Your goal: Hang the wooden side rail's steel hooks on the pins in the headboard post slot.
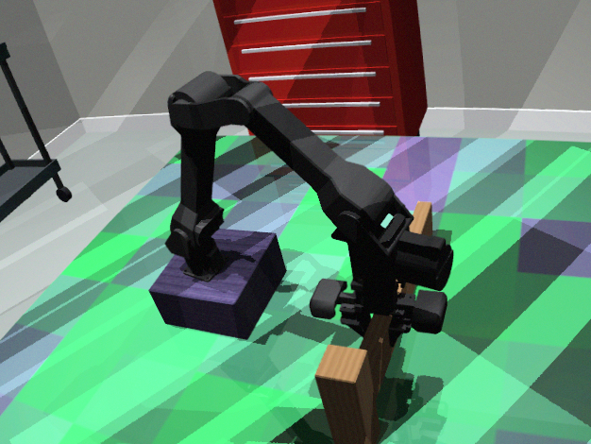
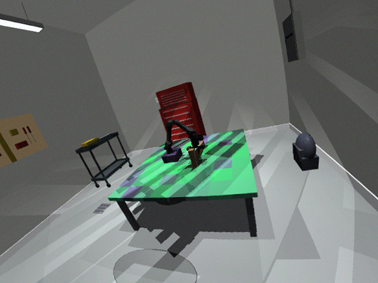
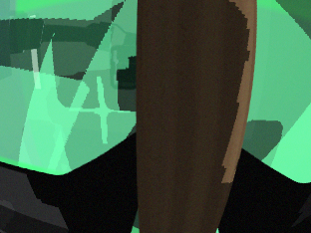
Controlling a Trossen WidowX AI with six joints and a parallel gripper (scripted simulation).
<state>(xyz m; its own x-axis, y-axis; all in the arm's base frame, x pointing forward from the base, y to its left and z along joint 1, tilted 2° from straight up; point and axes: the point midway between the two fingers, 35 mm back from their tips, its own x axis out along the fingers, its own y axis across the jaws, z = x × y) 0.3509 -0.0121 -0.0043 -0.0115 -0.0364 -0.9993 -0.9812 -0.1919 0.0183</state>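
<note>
Right now the wooden headboard post is 3 cm ahead of my gripper tip, 14 cm to the right of it and 4 cm above it.
</note>
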